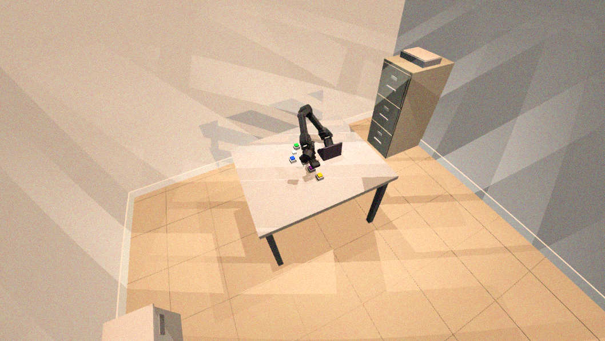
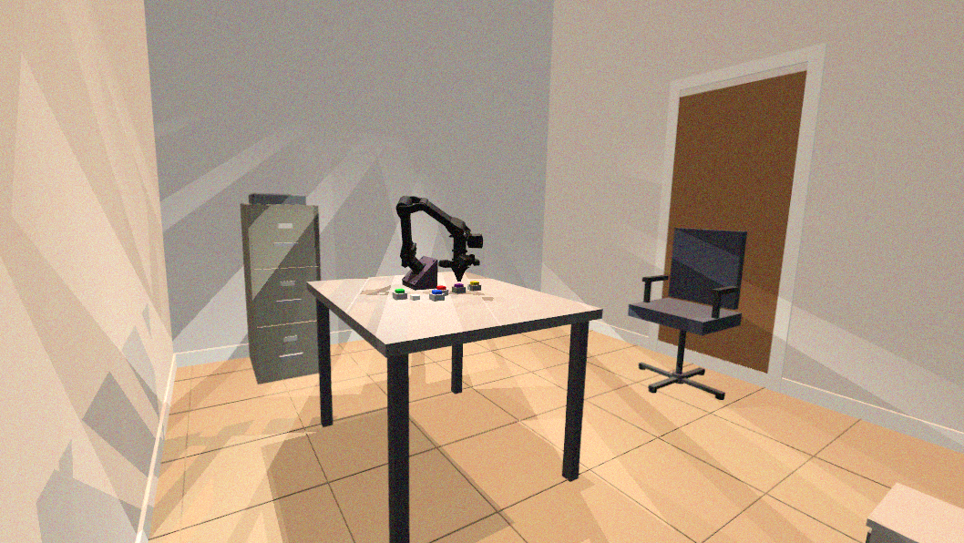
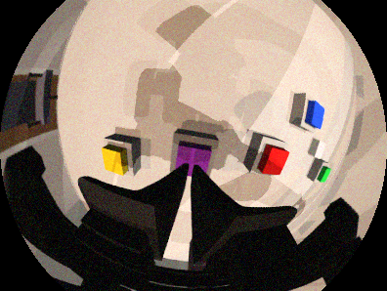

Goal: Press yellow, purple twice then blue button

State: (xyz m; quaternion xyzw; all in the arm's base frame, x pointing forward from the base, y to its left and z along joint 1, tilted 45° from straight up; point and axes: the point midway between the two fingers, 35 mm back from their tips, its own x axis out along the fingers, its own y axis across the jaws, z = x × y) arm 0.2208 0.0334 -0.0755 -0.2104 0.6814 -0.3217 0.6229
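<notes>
My gripper tip is now 20 mm above the purple button. From my gripper tip the other things lie so: blue button (70 mm ahead, 170 mm to the right, 20 mm below); then red button (100 mm to the right, 20 mm below); then yellow button (10 mm behind, 100 mm to the left, 20 mm below).
</notes>
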